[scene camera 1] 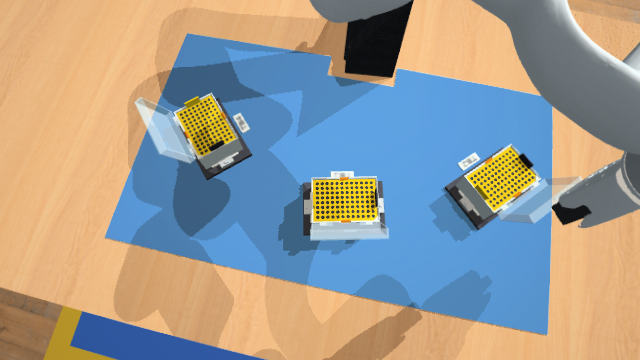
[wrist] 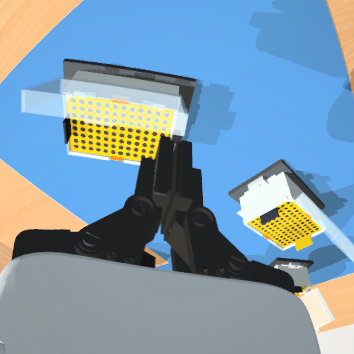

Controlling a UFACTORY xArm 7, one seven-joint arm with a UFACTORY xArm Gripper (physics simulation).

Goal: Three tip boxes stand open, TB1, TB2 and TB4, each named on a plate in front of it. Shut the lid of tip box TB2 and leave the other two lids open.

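Frame: origin at the arm's base, x ahead, y left, z up, level; millimetres.
Where they show: gripper, fingertip midpoint: (scene camera 1: 561, 213) (wrist: 168, 158).
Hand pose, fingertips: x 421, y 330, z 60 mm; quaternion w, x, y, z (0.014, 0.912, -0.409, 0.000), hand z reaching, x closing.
Note:
Things, the pixels of their top centre, and the offset from my fingertips. "spot": a spot on its surface instead. Level surfaces: height alone.
- Tip box TB2, middle of its top: (wrist: 114, 140) (scene camera 1: 506, 174) dx -100, dy -33, dz -122 mm
- TB1, middle of its top: (wrist: 288, 234) (scene camera 1: 345, 196) dx +0, dy -313, dz -122 mm
- TB4, middle of its top: (scene camera 1: 203, 121) dx -93, dy -608, dz -122 mm
- blue mat, its level: dz -197 mm
- wooden table, its level: dz -199 mm
- TB4's lid, surface spot: (scene camera 1: 165, 135) spot: dx -41, dy -657, dz -98 mm
Tip box TB2 (scene camera 1: 502, 177) (wrist: 117, 125) stands at the right of the mat, its name plate (scene camera 1: 469, 161) on its upper-left side. Its clear lid (scene camera 1: 530, 202) (wrist: 42, 100) is open, tilted up on the side away from the plate. My gripper (scene camera 1: 559, 207) (wrist: 168, 158) is shut and empty. Its tips are beside the lid in the scene view and overlap the box's corner in the wrist view; I cannot tell whether they touch the lid. TB1 (scene camera 1: 345, 200) (wrist: 287, 225), in the middle, and TB4 (scene camera 1: 207, 122), at the left, also have open lids.
The boxes stand on a blue mat (scene camera 1: 425, 125) (wrist: 220, 30) on a wooden table (scene camera 1: 75, 60). TB1's lid (scene camera 1: 350, 231) and TB4's lid (scene camera 1: 165, 135) stick out from their boxes. The black arm mount (scene camera 1: 375, 45) stands at the mat's back notch.

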